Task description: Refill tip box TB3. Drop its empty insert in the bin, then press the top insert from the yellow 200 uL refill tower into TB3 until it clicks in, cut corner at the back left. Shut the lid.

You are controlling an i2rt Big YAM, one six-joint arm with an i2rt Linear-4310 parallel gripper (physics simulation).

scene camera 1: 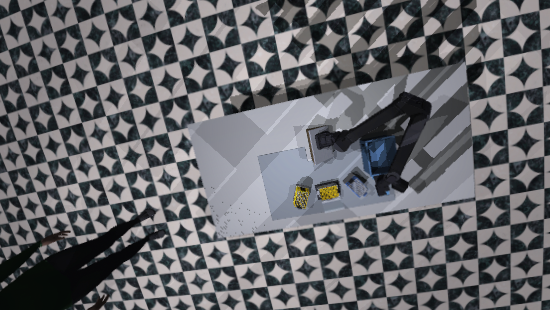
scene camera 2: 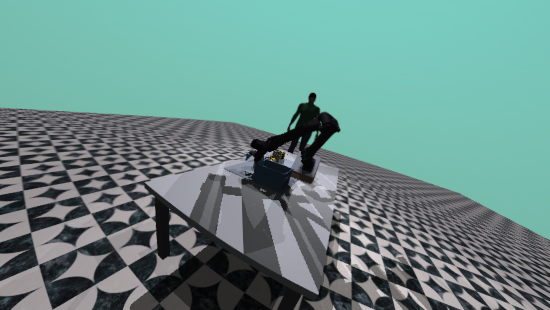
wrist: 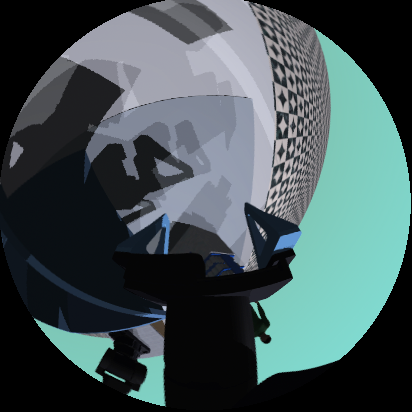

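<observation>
My gripper (scene camera 1: pixel 379 190) (scene camera 2: pixel 253 158) (wrist: pixel 204 211) is open, with its blue fingers apart and nothing between them. It hangs above the right end of the grey-blue mat (scene camera 1: pixel 280 172) (wrist: pixel 240 130), beside the bin. The open blue bin (scene camera 1: pixel 380 156) (scene camera 2: pixel 272 175) (wrist: pixel 50 225) stands on the table. A blue-and-white gridded box (scene camera 1: pixel 356 184) (wrist: pixel 218 265) stands left of the gripper in scene camera 1, partly hidden by the gripper in the wrist view. A yellow-filled open box (scene camera 1: pixel 328 192) and a yellow-and-black gridded stack (scene camera 1: pixel 301 197) stand further left. No labels are readable, so I cannot tell which is TB3.
The arm's base stands on a pale plate (scene camera 1: pixel 322 156) behind the boxes. The arm arches over the table (scene camera 1: pixel 240 150) (scene camera 2: pixel 230 200) near the bin. The table's front edge runs close to the row of boxes. A person (scene camera 1: pixel 55 265) (scene camera 2: pixel 307 115) (wrist: pixel 261 322) stands off the table.
</observation>
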